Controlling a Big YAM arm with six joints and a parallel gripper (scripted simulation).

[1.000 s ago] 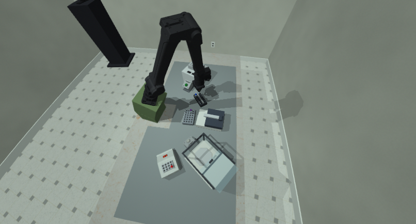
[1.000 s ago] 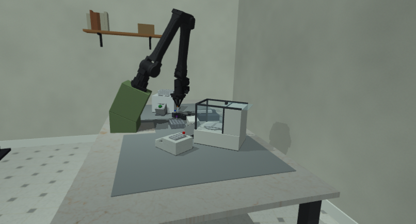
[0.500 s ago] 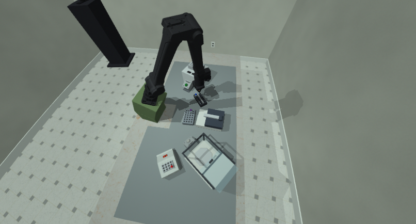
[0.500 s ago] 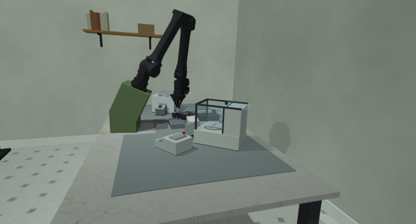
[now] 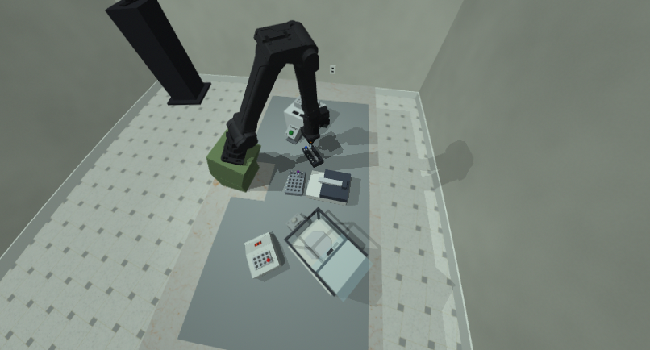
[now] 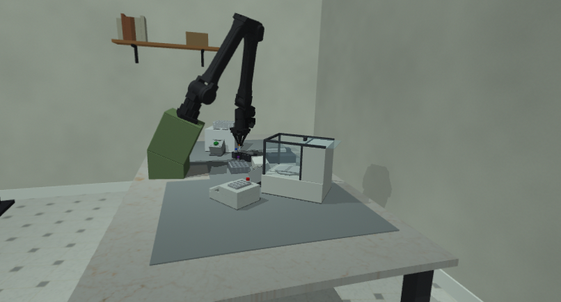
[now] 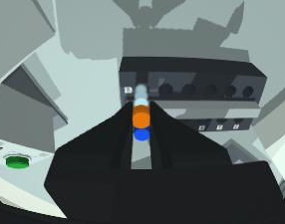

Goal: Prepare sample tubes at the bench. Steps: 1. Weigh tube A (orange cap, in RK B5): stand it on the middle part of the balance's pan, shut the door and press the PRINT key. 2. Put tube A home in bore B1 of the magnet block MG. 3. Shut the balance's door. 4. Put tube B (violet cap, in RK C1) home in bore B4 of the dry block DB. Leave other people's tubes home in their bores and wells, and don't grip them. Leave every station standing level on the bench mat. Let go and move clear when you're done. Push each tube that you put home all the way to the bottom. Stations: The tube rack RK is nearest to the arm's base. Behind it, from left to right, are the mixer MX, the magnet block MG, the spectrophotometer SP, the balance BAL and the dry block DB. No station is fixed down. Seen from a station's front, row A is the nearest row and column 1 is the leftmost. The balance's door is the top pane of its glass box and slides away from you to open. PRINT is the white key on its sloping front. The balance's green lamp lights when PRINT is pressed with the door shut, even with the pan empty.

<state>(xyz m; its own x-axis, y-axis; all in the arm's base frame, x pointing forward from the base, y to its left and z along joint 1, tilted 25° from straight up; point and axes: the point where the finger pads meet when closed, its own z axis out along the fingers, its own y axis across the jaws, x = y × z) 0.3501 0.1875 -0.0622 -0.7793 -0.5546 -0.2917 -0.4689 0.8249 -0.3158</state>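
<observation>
Right now the blue-capped tube is 30 mm behind my hand, 20 mm to the right of it and 40 mm below it. From my hand the other things lie so: magnet block MG (10 mm ahead, 50 mm to the right, 50 mm below); tube B (60 mm behind, 170 mm to the right, 40 mm below); tube rack RK (70 mm behind, 220 mm to the right, 60 mm below).
</observation>
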